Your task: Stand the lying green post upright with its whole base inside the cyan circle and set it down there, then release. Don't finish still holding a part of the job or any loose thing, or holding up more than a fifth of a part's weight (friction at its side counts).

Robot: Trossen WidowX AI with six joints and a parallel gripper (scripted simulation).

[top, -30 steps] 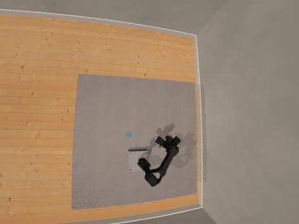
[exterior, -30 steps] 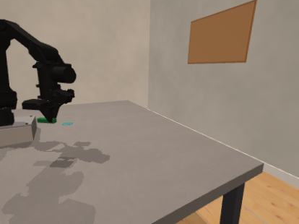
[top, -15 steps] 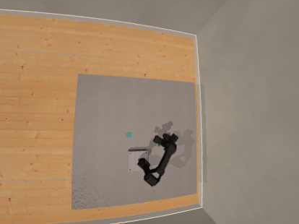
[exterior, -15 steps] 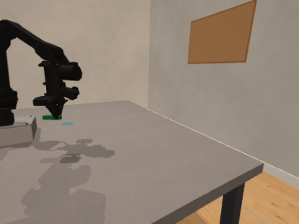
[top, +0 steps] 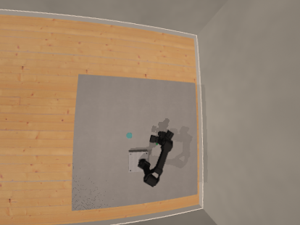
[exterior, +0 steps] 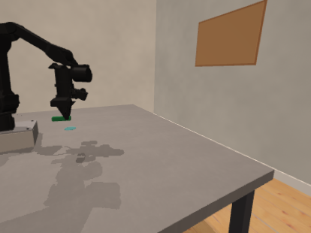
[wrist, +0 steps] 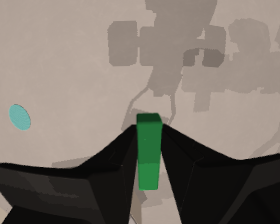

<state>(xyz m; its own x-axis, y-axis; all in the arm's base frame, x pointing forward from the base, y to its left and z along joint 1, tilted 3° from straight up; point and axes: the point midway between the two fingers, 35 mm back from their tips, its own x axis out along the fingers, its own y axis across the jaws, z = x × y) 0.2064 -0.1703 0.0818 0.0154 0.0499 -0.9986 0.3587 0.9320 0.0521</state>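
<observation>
Now: the cyan circle 260 mm to the left of my hand, 160 mm below it and 50 mm ahead of it. Round my hand: green post (30 mm below, 20 mm behind, 10 mm to the left).
</observation>
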